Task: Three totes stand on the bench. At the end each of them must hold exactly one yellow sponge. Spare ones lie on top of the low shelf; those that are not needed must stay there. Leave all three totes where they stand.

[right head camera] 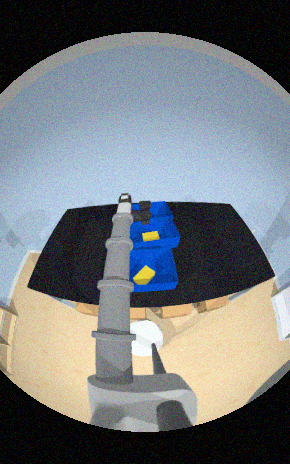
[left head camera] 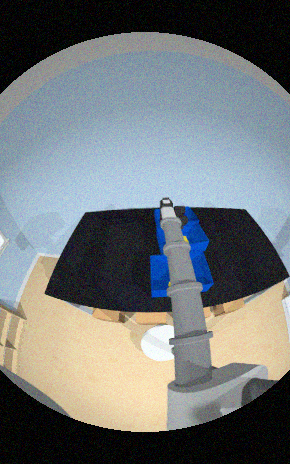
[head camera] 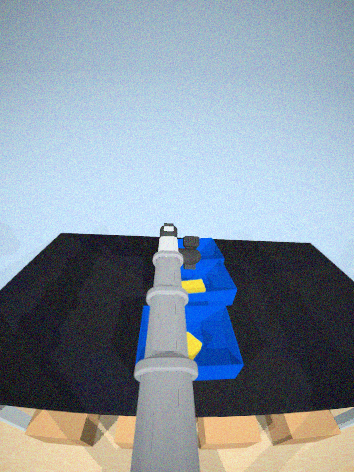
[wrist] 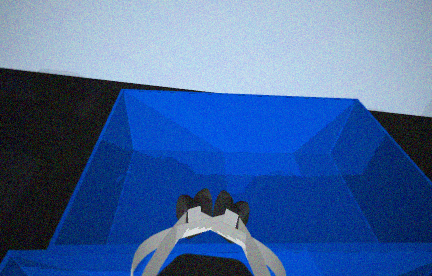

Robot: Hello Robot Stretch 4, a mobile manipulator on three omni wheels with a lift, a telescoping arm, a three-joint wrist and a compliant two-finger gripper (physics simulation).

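Places are measured from the robot's base along level axes (x left, y ahead, z down), in millimetres.
Pixels of known places: gripper, between the fingertips: [wrist: 213,205]; robot's base, origin of its link: [right head camera: 142,336] [left head camera: 161,341].
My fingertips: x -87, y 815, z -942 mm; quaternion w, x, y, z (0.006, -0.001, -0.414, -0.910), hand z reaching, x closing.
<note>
Ahead of a thing's pixels: the offset from my fingertips to its middle. Level surfaces: height alone.
Three blue totes stand in a line on the black bench @(dz +56 mm) [head camera: 90,320] [left head camera: 110,260] [right head camera: 220,250]. The near tote @(dx +21, dy -421, dz +6 mm) [head camera: 220,335] [left head camera: 160,280] [right head camera: 167,270] holds a tilted yellow sponge @(dx +25, dy -446, dz +30 mm) [head camera: 193,345] [right head camera: 144,275]. The middle tote @(dx -38, dy -162, dz +6 mm) [head camera: 225,280] [left head camera: 200,240] [right head camera: 170,235] holds another yellow sponge @(dx -28, dy -173, dz +30 mm) [head camera: 194,286] [left head camera: 185,239] [right head camera: 150,236]. In the far tote @(dx -37, dy +39, dz +6 mm) [head camera: 212,247] [right head camera: 162,209] [wrist: 240,125] no sponge shows; its near floor is partly hidden. My gripper [wrist: 213,205] is shut with nothing between its fingertips, above the far tote's near part. Spare sponges do not show.
My extended arm [head camera: 167,325] [left head camera: 180,265] [right head camera: 117,265] reaches over the bench and hides parts of the totes. Tan boxes [head camera: 62,427] [head camera: 230,432] show below its near edge. A wooden shelf unit stands at the far left of the left head view. A white disc [left head camera: 157,342] [right head camera: 146,337] is low in front.
</note>
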